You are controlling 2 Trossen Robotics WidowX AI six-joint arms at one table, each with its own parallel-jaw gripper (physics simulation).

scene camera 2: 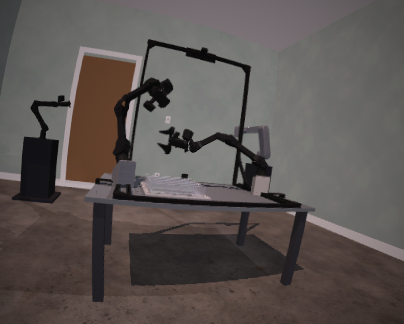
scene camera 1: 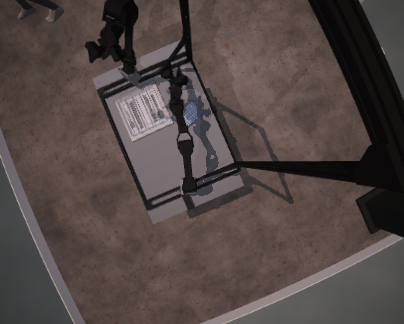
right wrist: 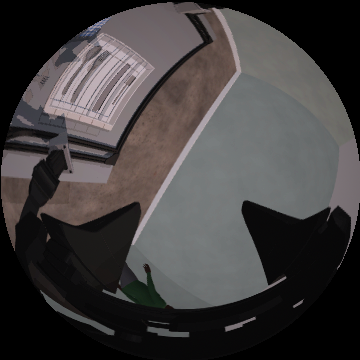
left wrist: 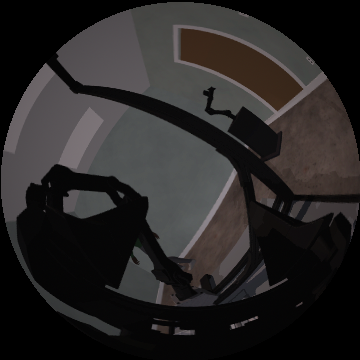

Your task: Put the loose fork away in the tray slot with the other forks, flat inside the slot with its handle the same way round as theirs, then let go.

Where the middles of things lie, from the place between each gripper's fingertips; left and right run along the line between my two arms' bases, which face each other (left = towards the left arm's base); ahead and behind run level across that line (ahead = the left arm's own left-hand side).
Right now my right hand is 10 mm past the white cutlery tray point(scene camera 1: 141, 106), 130 mm to the right of it and 430 mm above it.
Right now the white cutlery tray is 330 mm ahead of my left hand, 50 mm to the left of it and 270 mm below it.
